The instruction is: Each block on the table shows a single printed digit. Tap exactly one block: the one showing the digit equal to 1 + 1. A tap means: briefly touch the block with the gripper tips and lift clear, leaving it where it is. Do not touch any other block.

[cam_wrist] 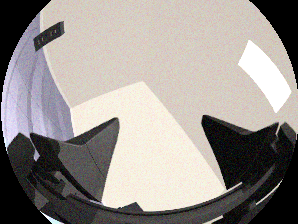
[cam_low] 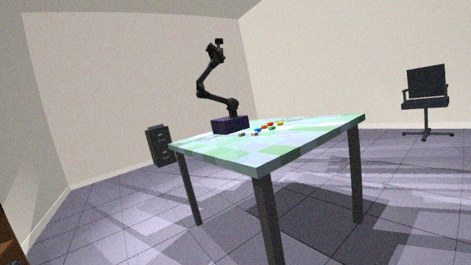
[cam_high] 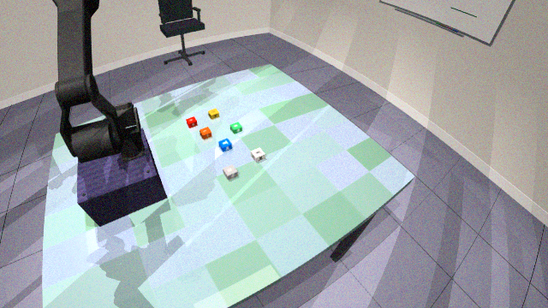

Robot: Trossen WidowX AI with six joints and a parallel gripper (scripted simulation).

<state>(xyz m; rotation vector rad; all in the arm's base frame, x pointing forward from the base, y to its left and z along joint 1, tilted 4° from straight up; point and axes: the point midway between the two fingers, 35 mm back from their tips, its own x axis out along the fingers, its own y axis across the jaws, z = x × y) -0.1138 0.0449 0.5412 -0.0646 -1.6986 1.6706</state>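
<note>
Now: gripper tip 660 mm above the yellow block, 410 mm short of it and 80 mm to the right of it. From my gripper tip the other things lie so: blue block (660 mm below, 380 mm ahead, 90 mm to the right); red block (660 mm below, 330 mm ahead, 80 mm to the left); orange block (660 mm below, 350 mm ahead).
</note>
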